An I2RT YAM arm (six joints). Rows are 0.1 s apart.
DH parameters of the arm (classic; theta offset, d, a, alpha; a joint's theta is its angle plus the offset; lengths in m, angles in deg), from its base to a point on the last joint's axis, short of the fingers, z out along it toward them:
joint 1: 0 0.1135 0.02 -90
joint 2: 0 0 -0.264 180
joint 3: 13.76 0 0.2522 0
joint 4: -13.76 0 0.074 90
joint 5: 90 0 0 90
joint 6: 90 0.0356 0 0
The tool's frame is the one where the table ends.
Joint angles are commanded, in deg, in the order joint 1, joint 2, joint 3, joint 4, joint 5, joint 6. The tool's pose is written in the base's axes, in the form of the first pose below.
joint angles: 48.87 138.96 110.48 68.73 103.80 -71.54
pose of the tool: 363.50 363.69 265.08 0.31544 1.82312 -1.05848
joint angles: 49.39 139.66 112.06 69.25 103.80 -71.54
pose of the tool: 361.50 368.50 267.60 0.32552 1.81937 -1.03063
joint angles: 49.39 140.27 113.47 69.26 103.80 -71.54
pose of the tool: 362.80 370.03 269.56 0.33625 1.81721 -1.01813
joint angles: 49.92 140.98 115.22 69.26 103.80 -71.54
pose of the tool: 360.82 375.09 272.37 0.34128 1.81443 -0.99567
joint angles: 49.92 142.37 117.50 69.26 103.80 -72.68
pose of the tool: 363.43 378.19 271.92 0.33553 1.81861 -0.99568
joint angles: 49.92 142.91 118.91 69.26 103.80 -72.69
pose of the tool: 364.40 379.35 274.41 0.34680 1.81625 -0.98234
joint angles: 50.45 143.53 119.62 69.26 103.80 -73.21
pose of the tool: 361.97 384.02 272.58 0.33132 1.81908 -0.98083
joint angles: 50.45 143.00 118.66 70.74 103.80 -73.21
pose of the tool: 360.27 381.97 273.51 0.34506 1.81619 -0.96457
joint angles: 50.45 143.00 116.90 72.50 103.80 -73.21
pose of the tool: 359.29 380.78 265.92 0.34506 1.81619 -0.96457
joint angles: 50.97 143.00 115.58 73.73 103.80 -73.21
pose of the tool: 355.04 383.07 260.19 0.33538 1.81655 -0.95968
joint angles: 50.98 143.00 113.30 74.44 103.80 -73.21
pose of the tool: 354.17 382.14 249.23 0.31462 1.82070 -0.98387
